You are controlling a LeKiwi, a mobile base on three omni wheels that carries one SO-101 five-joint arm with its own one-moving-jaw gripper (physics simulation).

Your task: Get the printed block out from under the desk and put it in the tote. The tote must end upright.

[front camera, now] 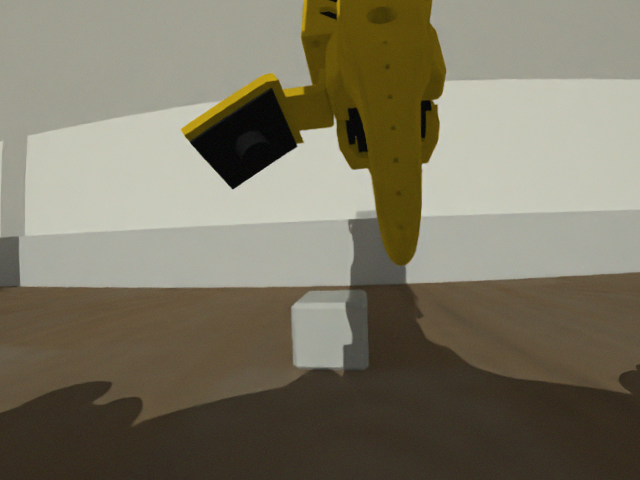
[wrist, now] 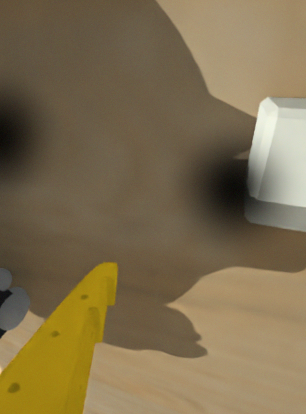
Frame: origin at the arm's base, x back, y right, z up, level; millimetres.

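Where they show: end effector, tool point: (front camera: 400, 251) (wrist: 116, 278).
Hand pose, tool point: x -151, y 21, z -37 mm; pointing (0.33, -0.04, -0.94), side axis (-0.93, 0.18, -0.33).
Observation:
Things, the pixels of their top centre, and the offset from my tool point. "pt": a spot on its surface instead. Level surfaces: height alone.
- printed block, middle of its top: (front camera: 332, 295) dx -57, dy -21, dz -22 mm
- grey skirting band, surface spot: (front camera: 180, 255) pt dx -351, dy -238, dz -5 mm
- wooden floor, its level: dz -52 mm
The printed block (front camera: 329, 333) (wrist: 282, 160), pale grey-white with bevelled edges, sits on the brown floor, low and near the middle of the front view. In the wrist view it is cut off by the right edge. My yellow gripper (front camera: 400, 250) hangs down in the front view, its tip above the block's height in the picture and a little to its right, apart from it. In the wrist view one notched jaw (wrist: 92, 310) shows, well to the lower left of the block; the moving jaw is out of the picture. The gripper is open and empty. The tote and desk cannot be made out.
A pale wall (front camera: 155, 180) with a grey skirting band (front camera: 180, 255) stands behind the block. Shadows of the robot fall across the wooden floor (front camera: 77, 330) (wrist: 240, 320). Grey wheel rollers (wrist: 14, 308) show at the wrist view's left edge.

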